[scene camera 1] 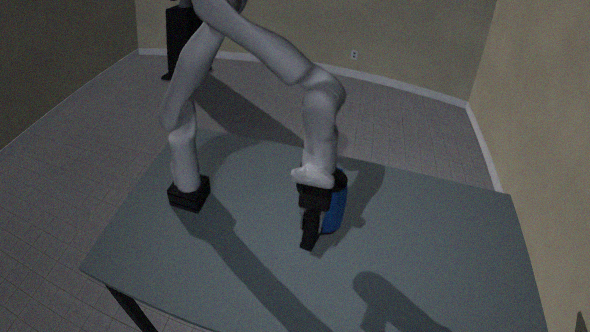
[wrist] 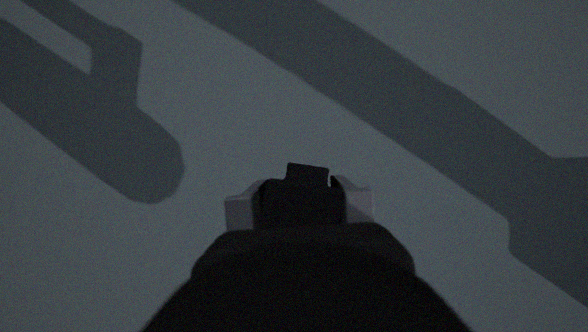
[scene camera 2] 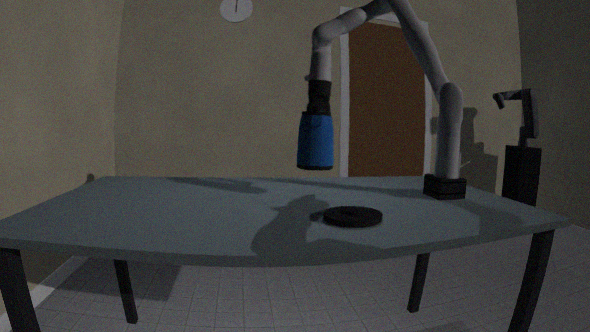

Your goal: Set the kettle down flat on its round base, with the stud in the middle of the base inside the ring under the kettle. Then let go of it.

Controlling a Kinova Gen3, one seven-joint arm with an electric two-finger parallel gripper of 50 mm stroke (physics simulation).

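Note:
The blue kettle (scene camera 1: 337,210) (scene camera 2: 315,142) hangs in the air above the table, roughly upright, its underside clear of the top. My gripper (scene camera 1: 310,227) (wrist: 300,195) is shut on its black handle, which shows between the two pale fingers in the wrist view (wrist: 302,202). In scene camera 2 the fingers are hidden behind the kettle. The round black base (scene camera 2: 356,220) lies flat on the table, lower and to the right of the kettle in that view. In scene camera 1 the arm and kettle hide most or all of the base. The ring under the kettle does not show.
The grey-green table (scene camera 1: 425,240) (scene camera 2: 150,220) carries the arm's black mount (scene camera 1: 189,195) (scene camera 2: 444,186). Arm and kettle shadows fall across the top. A black pedestal (scene camera 1: 176,37) (scene camera 2: 521,175) stands on the floor beyond the table.

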